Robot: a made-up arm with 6 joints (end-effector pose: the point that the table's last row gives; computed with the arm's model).
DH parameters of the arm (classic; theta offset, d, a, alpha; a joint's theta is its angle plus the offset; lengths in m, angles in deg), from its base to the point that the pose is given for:
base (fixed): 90 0.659 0.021 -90
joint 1: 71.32 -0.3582 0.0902 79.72
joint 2: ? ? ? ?
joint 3: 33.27 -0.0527 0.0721 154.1
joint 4: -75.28 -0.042 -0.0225 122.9
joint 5: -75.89 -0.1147 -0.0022 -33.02
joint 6: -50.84 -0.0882 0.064 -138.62
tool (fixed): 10.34 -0.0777 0 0
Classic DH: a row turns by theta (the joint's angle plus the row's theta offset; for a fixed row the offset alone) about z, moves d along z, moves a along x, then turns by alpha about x.
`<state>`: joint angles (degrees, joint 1 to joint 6).
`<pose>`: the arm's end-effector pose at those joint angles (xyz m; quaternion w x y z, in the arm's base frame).
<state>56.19 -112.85 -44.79 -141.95 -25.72 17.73</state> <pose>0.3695 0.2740 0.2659 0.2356 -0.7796 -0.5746 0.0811</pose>
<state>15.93 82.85 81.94 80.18 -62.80 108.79</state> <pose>0.2403 0.3686 0.5536 0.1072 -0.4867 0.2754 0.8221</pose>
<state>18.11 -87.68 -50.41 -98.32 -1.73 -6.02</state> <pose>0.4201 0.3784 0.4828 0.5460 -0.7667 -0.2073 -0.2666</pose>
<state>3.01 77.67 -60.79 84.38 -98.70 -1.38</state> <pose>0.3456 0.2677 0.7746 0.3479 0.5659 0.0657 0.7446</pose>
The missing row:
joint 2: 0 0.3184 -0.0708 100.28
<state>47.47 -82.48 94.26 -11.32 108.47 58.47</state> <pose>0.0609 0.3084 0.3514 0.0609 -0.5252 0.7474 0.4023</pose>
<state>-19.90 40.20 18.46 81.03 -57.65 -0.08</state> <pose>0.2548 0.2349 0.8260 0.2569 0.8181 -0.4969 0.1330</pose>
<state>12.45 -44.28 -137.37 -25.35 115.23 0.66</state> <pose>0.2519 0.1508 0.5711 0.1308 0.9077 0.2035 -0.3429</pose>
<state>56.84 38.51 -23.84 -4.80 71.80 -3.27</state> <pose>0.2485 0.1375 0.3110 0.0500 -0.8448 -0.1064 0.5220</pose>
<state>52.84 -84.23 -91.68 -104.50 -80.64 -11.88</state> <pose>0.2828 0.0818 0.3237 0.0901 -0.6413 0.6226 -0.4393</pose>
